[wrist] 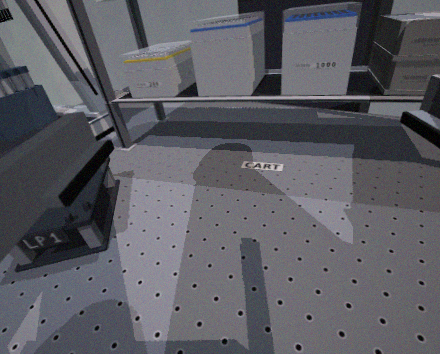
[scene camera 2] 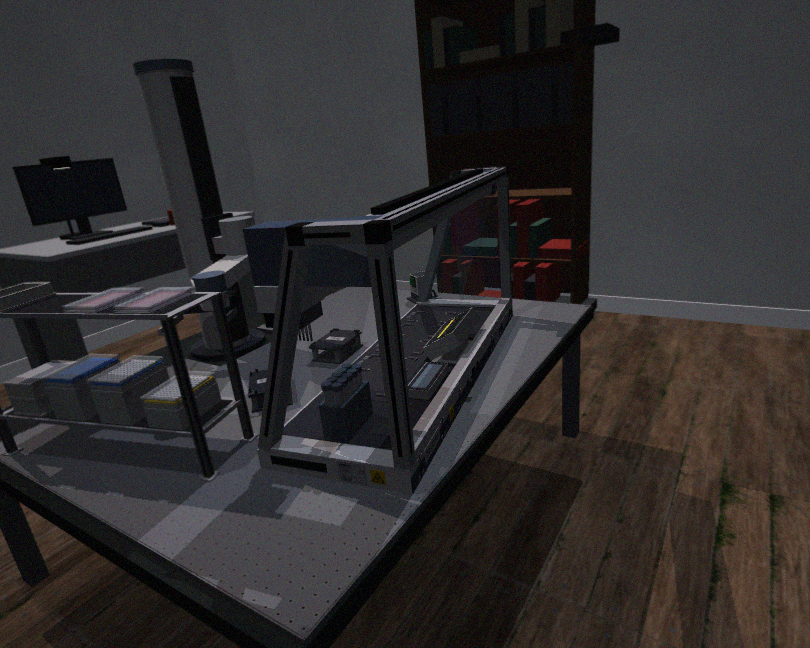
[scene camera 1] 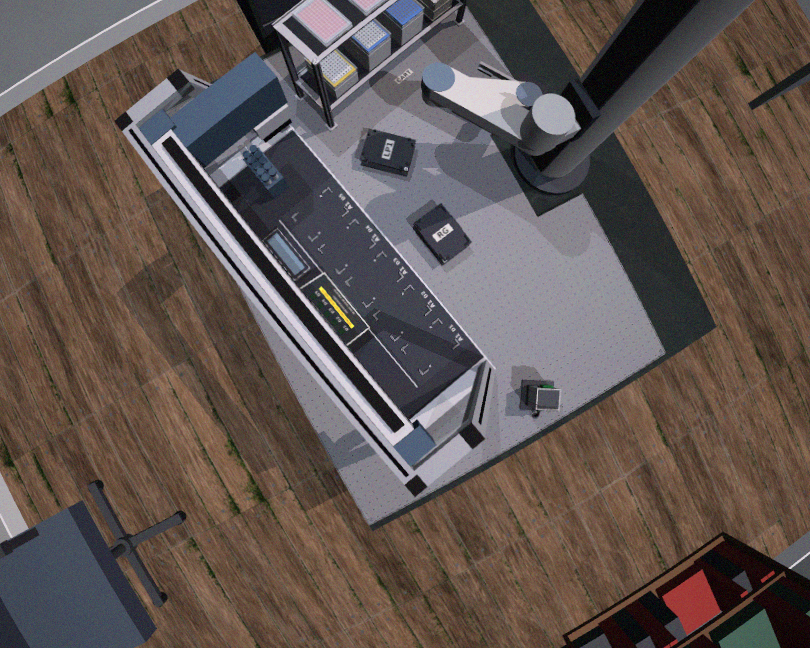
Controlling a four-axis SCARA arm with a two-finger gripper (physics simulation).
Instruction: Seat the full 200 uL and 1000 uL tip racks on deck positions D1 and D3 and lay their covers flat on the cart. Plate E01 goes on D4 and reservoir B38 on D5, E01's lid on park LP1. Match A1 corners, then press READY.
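A yellow-rimmed rack marked 200 (scene camera 1: pixel 337 70) (scene camera 2: pixel 179 398) (wrist: pixel 157 72), a blue-rimmed rack (scene camera 1: pixel 370 41) (scene camera 2: pixel 128 385) (wrist: pixel 227 57) and a blue-topped rack marked 1000 (scene camera 1: pixel 403 20) (scene camera 2: pixel 81 381) (wrist: pixel 320 55) stand in a row on the cart's lower shelf. Two pink plates (scene camera 1: pixel 322 20) (scene camera 2: pixel 104 299) lie on its top shelf, beside a grey tray (scene camera 2: pixel 25 295); their labels are unreadable. The deck (scene camera 1: pixel 364 270) shows bare corner marks at D1 to D5. Park LP1 (scene camera 1: pixel 403 158) (wrist: pixel 75 215) bears no lid. My gripper (wrist: pixel 250 113) is open and empty, before the cart; the arm largely hides it in scene camera 1.
The cart's post (scene camera 1: pixel 324 94) (scene camera 2: pixel 189 398) (wrist: pixel 97 75) rises near the frame. A blue tube rack (scene camera 1: pixel 263 168) (scene camera 2: pixel 344 405) stands at the deck's D5 end. Stand RG (scene camera 1: pixel 442 233) (scene camera 2: pixel 336 344) is beside LP1. A small box with a green screen (scene camera 2: pixel 413 282) stands past the D1 end.
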